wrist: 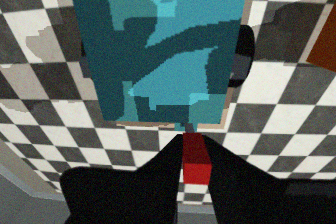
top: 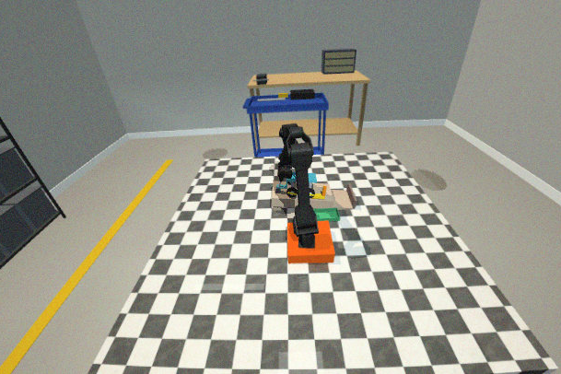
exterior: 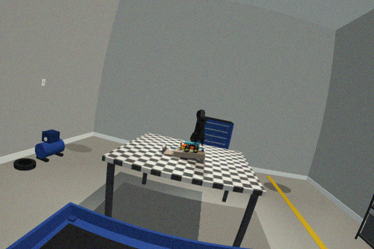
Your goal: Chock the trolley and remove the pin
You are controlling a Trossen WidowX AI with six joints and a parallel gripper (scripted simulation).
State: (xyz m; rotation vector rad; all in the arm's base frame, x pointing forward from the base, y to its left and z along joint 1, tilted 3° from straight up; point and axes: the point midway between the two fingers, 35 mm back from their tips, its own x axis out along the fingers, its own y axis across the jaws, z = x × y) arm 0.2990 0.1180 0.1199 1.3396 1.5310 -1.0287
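Right now my gripper tip is 22 cm to the left of the green tray, 16 cm above it and 8 cm past it. The rest, counted from my gripper tip: tan ramp (10 cm to the right, 10 cm below, 3 cm ahead); then cyan trolley (9 cm to the right, 4 cm below, 3 cm ahead); then red-headed stop pin (right at my gripper tip).
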